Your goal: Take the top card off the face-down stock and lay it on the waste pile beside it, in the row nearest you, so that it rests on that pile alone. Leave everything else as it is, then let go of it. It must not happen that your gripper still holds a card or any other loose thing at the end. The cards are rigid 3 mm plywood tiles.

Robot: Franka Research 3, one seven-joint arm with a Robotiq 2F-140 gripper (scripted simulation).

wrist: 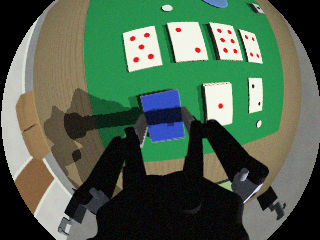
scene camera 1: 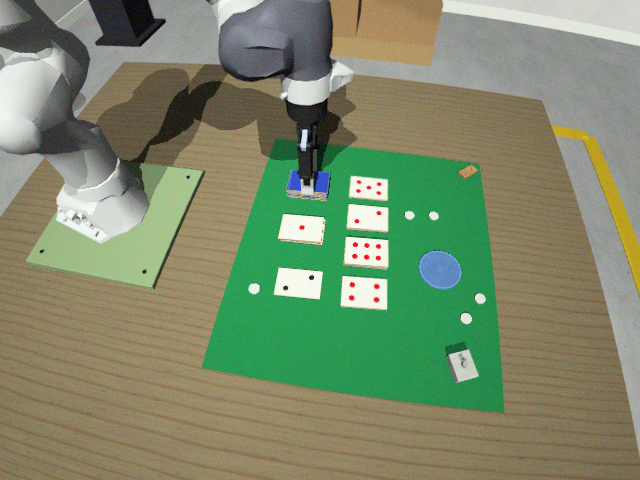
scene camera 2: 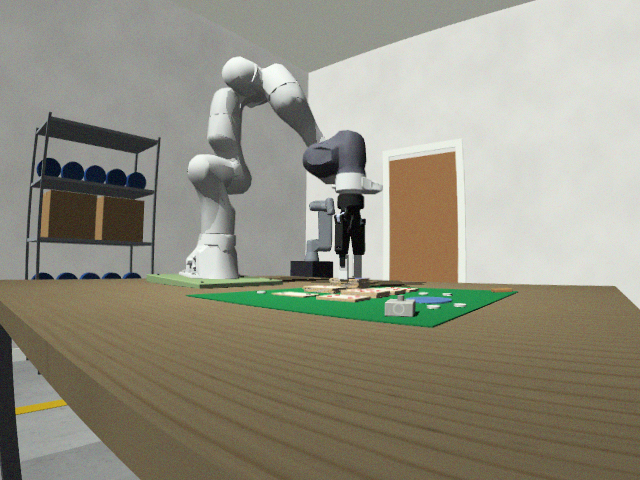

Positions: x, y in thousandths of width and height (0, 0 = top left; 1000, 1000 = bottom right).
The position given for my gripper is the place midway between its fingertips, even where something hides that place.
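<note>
Grey block (scene camera 1: 723, 766), visible. Green mat (scene camera 1: 626, 739), (wrist: 358, 385), (scene camera 2: 584, 647), visible. My gripper (scene camera 2: 548, 580), (wrist: 511, 490), (scene camera 1: 484, 378), visible.
</note>
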